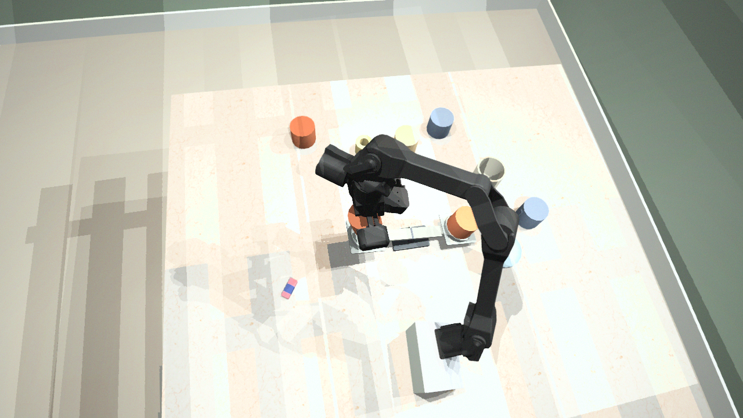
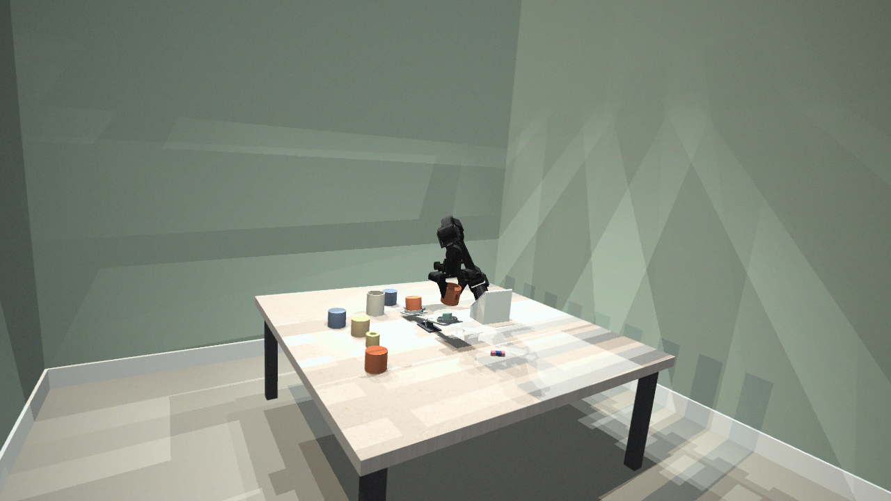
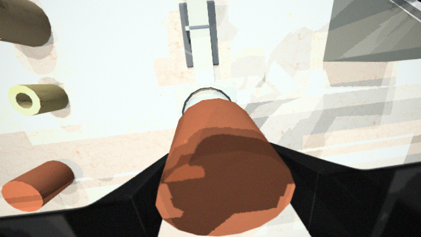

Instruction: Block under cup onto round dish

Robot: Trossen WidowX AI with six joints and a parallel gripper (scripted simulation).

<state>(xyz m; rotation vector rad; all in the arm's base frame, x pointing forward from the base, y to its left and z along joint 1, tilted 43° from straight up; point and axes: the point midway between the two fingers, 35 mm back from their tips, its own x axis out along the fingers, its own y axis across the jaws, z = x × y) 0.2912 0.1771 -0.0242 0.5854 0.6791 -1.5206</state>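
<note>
My gripper tip is 1 cm to the left of the small teal block and 8 cm above it. From my gripper tip the other things lie so: yellow ring: 29 cm ahead, 5 cm to the right, 15 cm below; blue eraser: 9 cm behind, 20 cm to the left, 16 cm below; pale blue round dish: 6 cm behind, 38 cm to the right, 17 cm below.
</note>
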